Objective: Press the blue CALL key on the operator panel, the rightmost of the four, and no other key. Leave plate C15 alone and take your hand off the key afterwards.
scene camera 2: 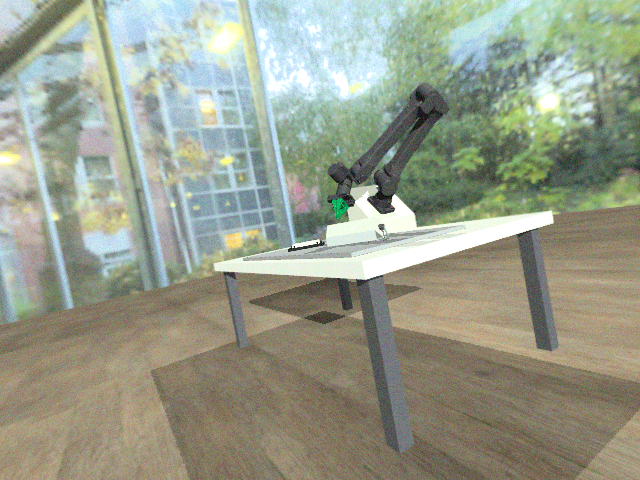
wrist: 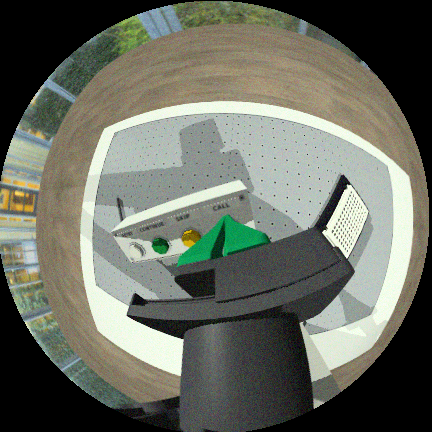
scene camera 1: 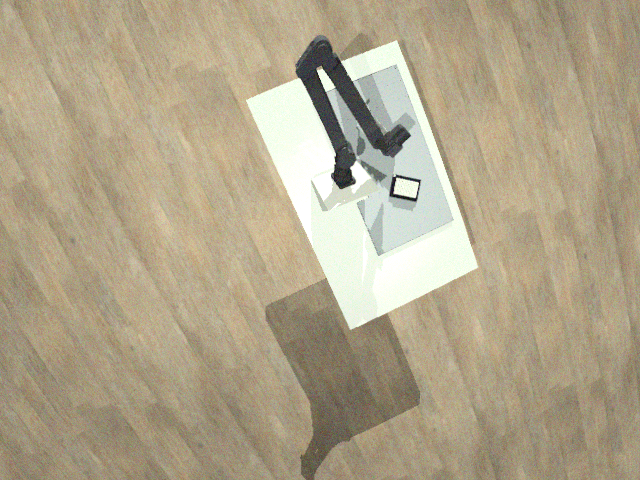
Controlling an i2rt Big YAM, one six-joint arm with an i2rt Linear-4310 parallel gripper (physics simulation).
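The operator panel is a pale box with several keys in a row. In the wrist view, the white key, green key and yellow key show. The CALL label is visible, but the blue key below it is hidden behind the green fingers. My gripper is shut and empty, with its tips over the CALL end of the panel. In scene camera 2, the tips appear a little above the panel. Whether they touch the key cannot be seen.
A white perforated plate in a black frame, apparently plate C15, lies on the grey perforated mat, beyond the CALL end of the panel. A small upright post stands near the panel's other end.
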